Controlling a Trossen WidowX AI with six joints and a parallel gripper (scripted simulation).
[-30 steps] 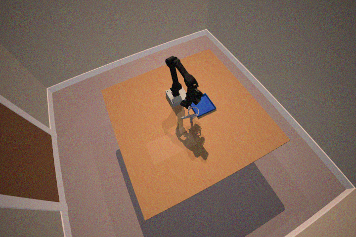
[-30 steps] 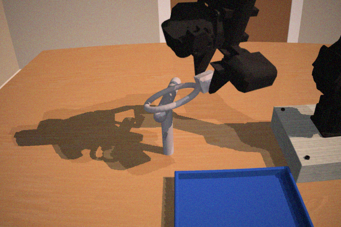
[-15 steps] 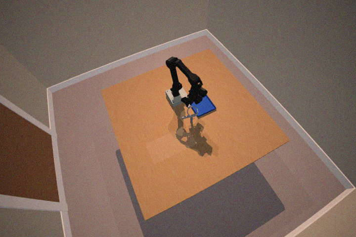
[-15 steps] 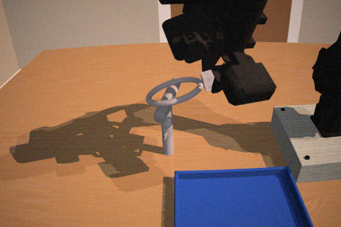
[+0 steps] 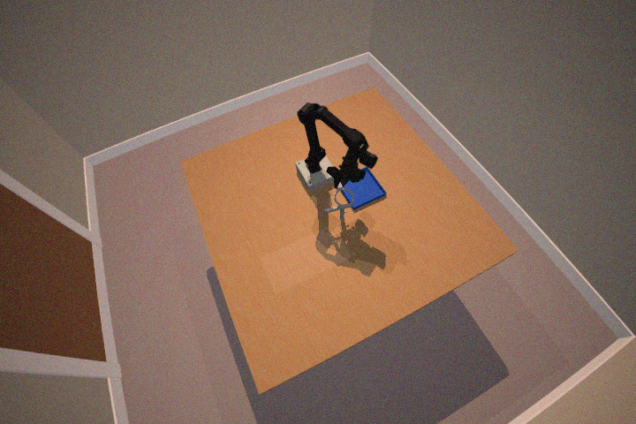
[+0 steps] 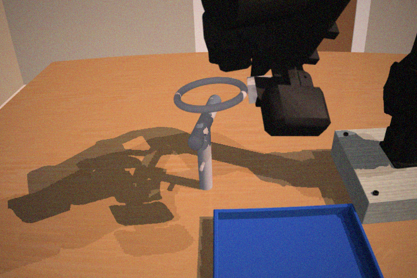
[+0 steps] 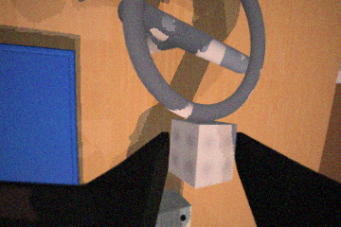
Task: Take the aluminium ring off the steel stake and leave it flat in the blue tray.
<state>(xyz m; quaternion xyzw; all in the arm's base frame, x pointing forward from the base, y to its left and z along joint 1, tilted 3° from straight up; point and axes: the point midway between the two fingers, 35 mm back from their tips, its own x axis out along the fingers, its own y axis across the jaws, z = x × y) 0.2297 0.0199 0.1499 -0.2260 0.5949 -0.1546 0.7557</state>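
The blue tray lies 15 cm to the left of my gripper tip, 15 cm below it and 3 cm behind it. Round my gripper tip: aluminium ring (5 cm ahead).
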